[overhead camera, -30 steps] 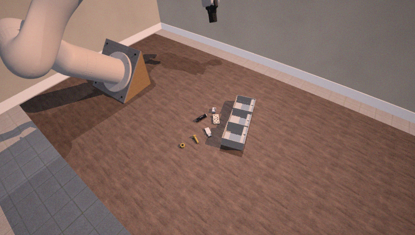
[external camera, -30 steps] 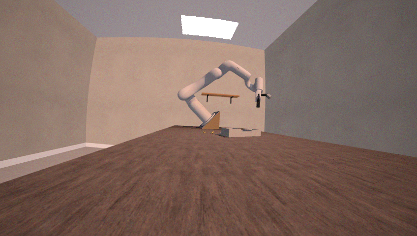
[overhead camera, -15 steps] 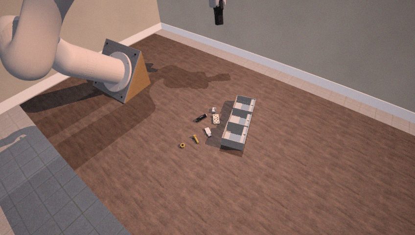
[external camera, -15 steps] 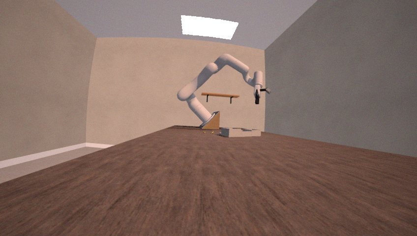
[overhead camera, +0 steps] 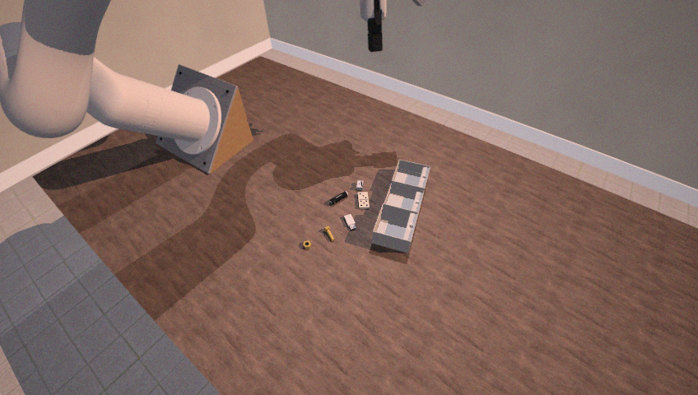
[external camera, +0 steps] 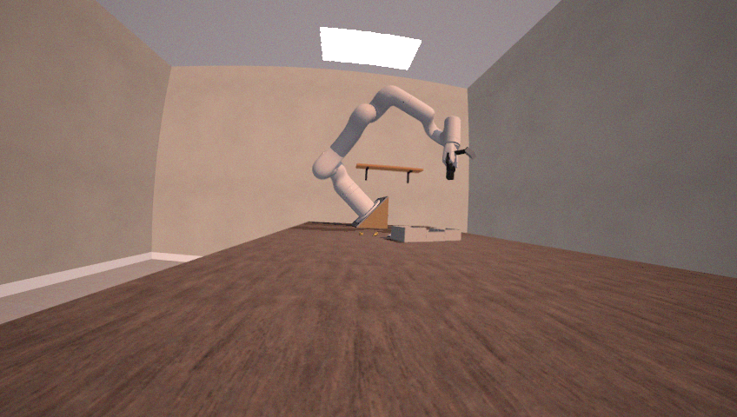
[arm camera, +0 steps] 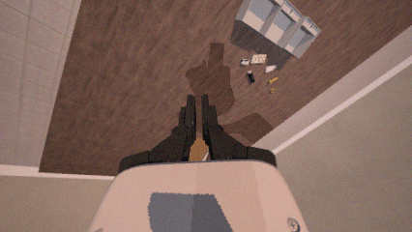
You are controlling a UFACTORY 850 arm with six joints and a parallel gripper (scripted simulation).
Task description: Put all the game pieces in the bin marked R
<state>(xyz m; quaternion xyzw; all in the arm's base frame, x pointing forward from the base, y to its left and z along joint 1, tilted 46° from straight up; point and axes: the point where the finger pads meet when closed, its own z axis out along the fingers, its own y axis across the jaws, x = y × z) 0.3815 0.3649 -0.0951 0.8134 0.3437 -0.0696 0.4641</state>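
Now: hand 220 mm short of the bin, 210 mm to the left of it and 260 mm above it. The rest, counted from my hand: domino (130 mm ahead, 240 mm to the right, 280 mm below); white usb stick (140 mm ahead, 320 mm to the right, 280 mm below); black marker-like stick (70 mm ahead, 270 mm to the right, 270 mm below).
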